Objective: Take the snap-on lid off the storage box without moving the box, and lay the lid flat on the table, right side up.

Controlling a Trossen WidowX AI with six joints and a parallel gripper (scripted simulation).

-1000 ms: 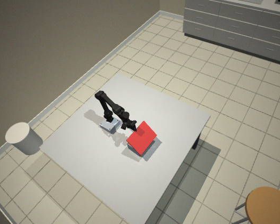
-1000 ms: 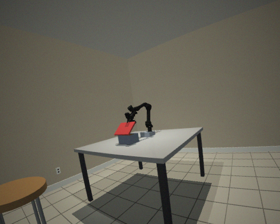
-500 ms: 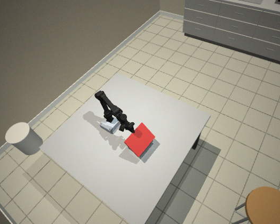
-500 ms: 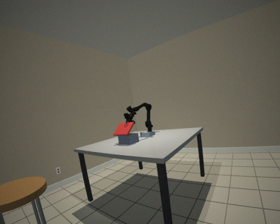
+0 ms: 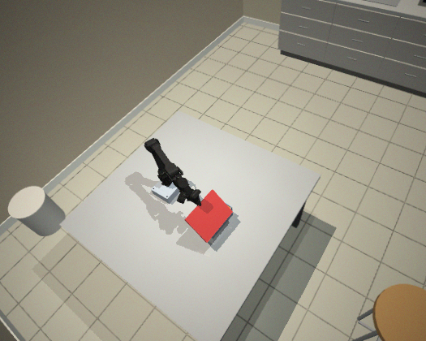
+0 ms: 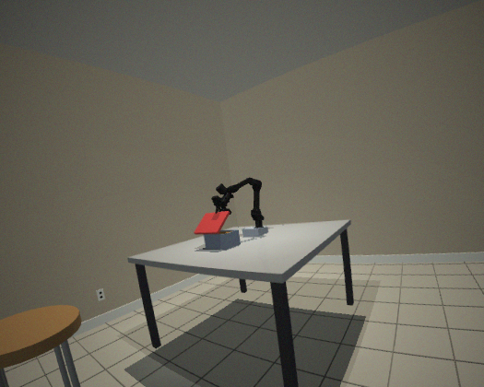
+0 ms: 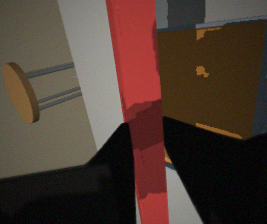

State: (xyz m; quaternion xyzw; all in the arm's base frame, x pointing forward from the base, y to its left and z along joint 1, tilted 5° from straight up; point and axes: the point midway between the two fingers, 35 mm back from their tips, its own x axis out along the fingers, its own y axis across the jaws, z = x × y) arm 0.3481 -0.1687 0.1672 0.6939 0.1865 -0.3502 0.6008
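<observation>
My gripper tip is now 6 cm short of the red lid, 5 cm above it and 2 cm to the left of it. From my gripper tip the other things lie so: storage box (18 cm below, 5 cm ahead, 4 cm to the left).
</observation>
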